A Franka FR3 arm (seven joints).
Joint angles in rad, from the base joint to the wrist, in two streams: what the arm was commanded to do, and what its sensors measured. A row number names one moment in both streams.
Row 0, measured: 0.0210 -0.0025 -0.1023 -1.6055 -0.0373 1.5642 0.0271
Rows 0 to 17, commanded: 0.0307 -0.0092 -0.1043 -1.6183 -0.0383 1.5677 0.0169; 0.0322 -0.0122 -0.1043 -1.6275 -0.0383 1.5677 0.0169; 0.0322 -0.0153 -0.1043 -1.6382 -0.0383 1.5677 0.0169; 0.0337 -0.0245 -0.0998 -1.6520 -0.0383 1.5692 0.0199; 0.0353 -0.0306 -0.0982 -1.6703 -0.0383 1.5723 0.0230; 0.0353 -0.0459 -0.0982 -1.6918 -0.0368 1.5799 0.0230; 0.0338 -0.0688 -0.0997 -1.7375 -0.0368 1.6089 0.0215; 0.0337 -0.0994 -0.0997 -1.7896 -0.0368 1.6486 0.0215; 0.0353 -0.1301 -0.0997 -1.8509 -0.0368 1.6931 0.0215; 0.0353 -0.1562 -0.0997 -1.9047 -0.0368 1.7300 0.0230; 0.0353 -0.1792 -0.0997 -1.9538 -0.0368 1.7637 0.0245; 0.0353 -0.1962 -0.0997 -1.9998 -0.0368 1.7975 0.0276; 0.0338 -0.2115 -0.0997 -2.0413 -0.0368 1.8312 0.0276; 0.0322 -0.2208 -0.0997 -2.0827 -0.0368 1.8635 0.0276; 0.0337 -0.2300 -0.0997 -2.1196 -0.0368 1.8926 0.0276; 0.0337 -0.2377 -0.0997 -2.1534 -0.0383 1.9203 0.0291; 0.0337 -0.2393 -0.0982 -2.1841 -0.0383 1.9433 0.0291; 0.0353 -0.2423 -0.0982 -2.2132 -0.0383 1.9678 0.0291
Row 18, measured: 0.0222 -0.1835 -0.0937 -2.0767 -0.0372 1.8737 0.0270
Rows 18 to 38, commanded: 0.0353 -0.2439 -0.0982 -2.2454 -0.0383 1.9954 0.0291; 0.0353 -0.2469 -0.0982 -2.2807 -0.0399 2.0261 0.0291; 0.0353 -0.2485 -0.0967 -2.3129 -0.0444 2.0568 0.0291; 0.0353 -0.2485 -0.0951 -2.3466 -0.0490 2.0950 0.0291; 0.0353 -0.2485 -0.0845 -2.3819 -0.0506 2.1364 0.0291; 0.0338 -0.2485 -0.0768 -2.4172 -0.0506 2.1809 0.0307; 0.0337 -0.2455 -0.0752 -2.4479 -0.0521 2.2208 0.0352; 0.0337 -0.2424 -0.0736 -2.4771 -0.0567 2.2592 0.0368; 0.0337 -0.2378 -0.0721 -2.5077 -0.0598 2.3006 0.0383; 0.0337 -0.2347 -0.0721 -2.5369 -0.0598 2.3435 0.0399; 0.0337 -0.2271 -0.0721 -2.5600 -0.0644 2.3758 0.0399; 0.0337 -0.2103 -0.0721 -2.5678 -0.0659 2.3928 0.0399; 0.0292 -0.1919 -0.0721 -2.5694 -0.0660 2.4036 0.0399; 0.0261 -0.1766 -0.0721 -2.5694 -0.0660 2.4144 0.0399; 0.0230 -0.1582 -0.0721 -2.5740 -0.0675 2.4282 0.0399; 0.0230 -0.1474 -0.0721 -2.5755 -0.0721 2.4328 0.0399; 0.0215 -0.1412 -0.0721 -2.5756 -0.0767 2.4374 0.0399; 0.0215 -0.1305 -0.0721 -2.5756 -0.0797 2.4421 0.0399; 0.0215 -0.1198 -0.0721 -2.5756 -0.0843 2.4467 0.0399; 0.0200 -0.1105 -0.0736 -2.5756 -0.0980 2.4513 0.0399; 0.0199 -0.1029 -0.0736 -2.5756 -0.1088 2.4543 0.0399
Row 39, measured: 0.0220 -0.1263 -0.0716 -2.5620 -0.0705 2.4154 0.0282
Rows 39 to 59, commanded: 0.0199 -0.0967 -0.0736 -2.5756 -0.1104 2.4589 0.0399; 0.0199 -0.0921 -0.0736 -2.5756 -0.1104 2.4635 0.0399; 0.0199 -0.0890 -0.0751 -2.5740 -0.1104 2.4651 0.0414; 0.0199 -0.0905 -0.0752 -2.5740 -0.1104 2.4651 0.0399; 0.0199 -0.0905 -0.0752 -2.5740 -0.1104 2.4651 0.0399; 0.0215 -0.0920 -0.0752 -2.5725 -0.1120 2.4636 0.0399; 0.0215 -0.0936 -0.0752 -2.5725 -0.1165 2.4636 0.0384; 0.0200 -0.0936 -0.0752 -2.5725 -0.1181 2.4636 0.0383; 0.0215 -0.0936 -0.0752 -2.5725 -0.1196 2.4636 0.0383; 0.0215 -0.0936 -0.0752 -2.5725 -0.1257 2.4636 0.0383; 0.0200 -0.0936 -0.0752 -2.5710 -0.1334 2.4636 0.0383; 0.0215 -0.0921 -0.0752 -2.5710 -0.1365 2.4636 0.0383; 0.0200 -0.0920 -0.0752 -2.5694 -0.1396 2.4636 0.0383; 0.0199 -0.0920 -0.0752 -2.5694 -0.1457 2.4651 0.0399; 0.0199 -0.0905 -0.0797 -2.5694 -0.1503 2.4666 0.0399; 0.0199 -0.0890 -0.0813 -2.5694 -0.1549 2.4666 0.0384; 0.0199 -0.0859 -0.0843 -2.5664 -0.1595 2.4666 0.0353; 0.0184 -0.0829 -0.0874 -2.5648 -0.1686 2.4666 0.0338; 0.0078 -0.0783 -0.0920 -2.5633 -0.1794 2.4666 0.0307; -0.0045 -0.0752 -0.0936 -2.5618 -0.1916 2.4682 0.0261; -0.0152 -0.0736 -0.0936 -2.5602 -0.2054 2.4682 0.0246
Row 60, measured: 0.0190 -0.1028 -0.0816 -2.5579 -0.1569 2.4419 0.0289
